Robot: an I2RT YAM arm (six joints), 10 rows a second.
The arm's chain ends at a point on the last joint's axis. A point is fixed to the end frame.
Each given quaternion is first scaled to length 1.
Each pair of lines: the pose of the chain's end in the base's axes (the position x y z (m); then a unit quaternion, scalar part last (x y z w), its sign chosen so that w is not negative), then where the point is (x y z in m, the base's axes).
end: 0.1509 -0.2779 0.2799 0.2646 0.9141 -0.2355 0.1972
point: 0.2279 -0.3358 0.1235
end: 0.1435 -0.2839 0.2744 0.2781 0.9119 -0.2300 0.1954
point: 0.2201 -0.3413 0.1177
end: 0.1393 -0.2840 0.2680 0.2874 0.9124 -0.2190 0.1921
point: 0.2158 -0.3384 0.1102
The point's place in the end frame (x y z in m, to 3 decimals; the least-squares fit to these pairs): -0.007 0.052 0.176
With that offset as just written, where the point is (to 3 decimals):
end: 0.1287 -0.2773 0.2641 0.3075 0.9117 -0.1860 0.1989
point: 0.211 -0.323 0.106
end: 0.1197 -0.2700 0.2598 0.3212 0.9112 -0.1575 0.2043
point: 0.206 -0.309 0.102
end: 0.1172 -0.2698 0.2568 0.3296 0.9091 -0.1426 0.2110
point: 0.207 -0.305 0.101
